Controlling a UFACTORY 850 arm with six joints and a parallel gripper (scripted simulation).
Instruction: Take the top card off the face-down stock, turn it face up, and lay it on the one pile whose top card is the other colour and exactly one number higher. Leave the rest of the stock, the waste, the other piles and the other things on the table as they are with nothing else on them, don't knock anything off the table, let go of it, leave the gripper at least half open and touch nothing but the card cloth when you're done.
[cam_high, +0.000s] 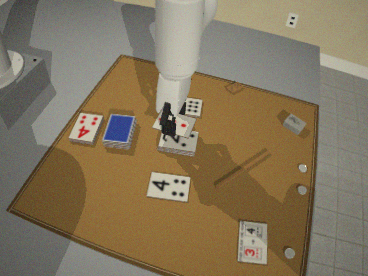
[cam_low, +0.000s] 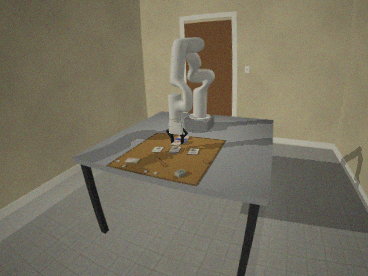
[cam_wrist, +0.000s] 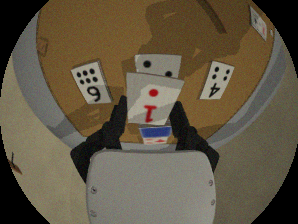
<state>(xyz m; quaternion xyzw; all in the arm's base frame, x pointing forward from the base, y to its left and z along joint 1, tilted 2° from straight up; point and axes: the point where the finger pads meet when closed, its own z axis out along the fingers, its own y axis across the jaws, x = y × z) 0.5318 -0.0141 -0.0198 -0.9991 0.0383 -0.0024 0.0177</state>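
Now: hand 8 cm above the brown card cloth, 4 cm short of it and 3 cm to the left of it. Also, from my hand: small grey block 30 cm ahead, 13 cm to the left, 5 cm below; then thin stick 18 cm ahead, 6 cm below, 5 cm to the right; then rule card 23 cm ahead, 22 cm to the right, 7 cm below.
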